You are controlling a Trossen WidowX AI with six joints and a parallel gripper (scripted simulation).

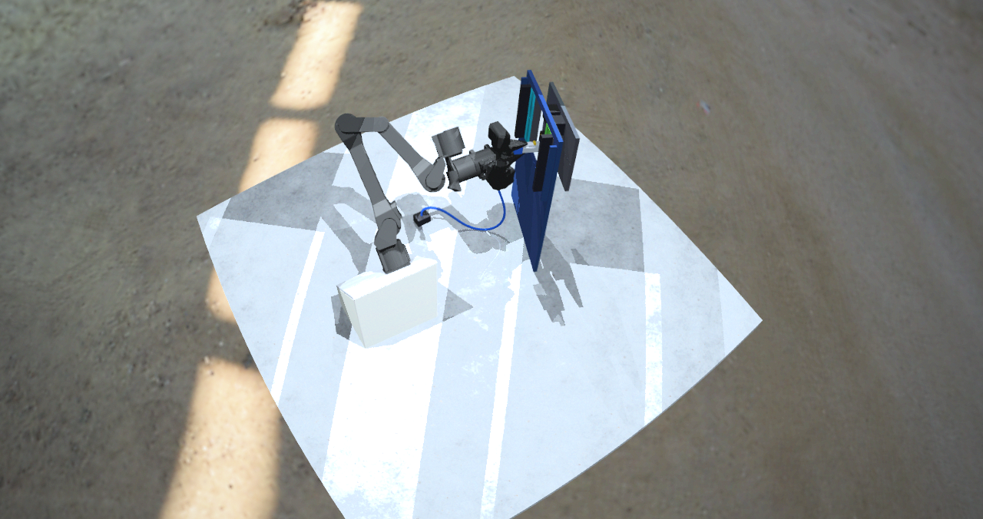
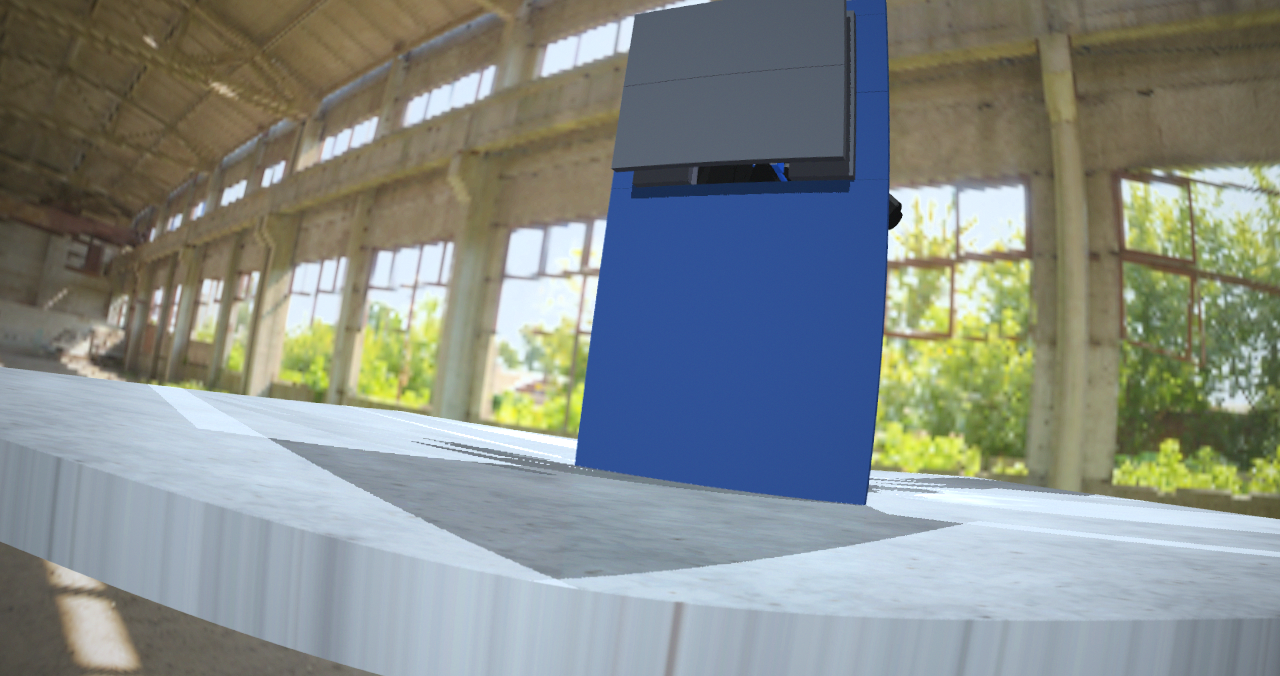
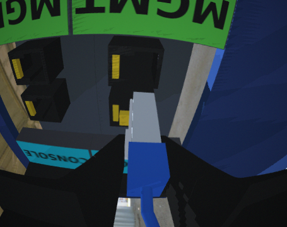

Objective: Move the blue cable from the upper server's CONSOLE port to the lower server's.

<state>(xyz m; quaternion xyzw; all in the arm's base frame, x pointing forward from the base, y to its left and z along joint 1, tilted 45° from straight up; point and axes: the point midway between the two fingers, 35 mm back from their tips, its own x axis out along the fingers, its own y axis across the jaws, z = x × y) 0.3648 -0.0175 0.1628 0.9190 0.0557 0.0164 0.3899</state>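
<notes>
My gripper tip is now right at the blue cable plug. Round my gripper tip: black block 23 cm behind, 13 cm to the left, 31 cm below.
</notes>
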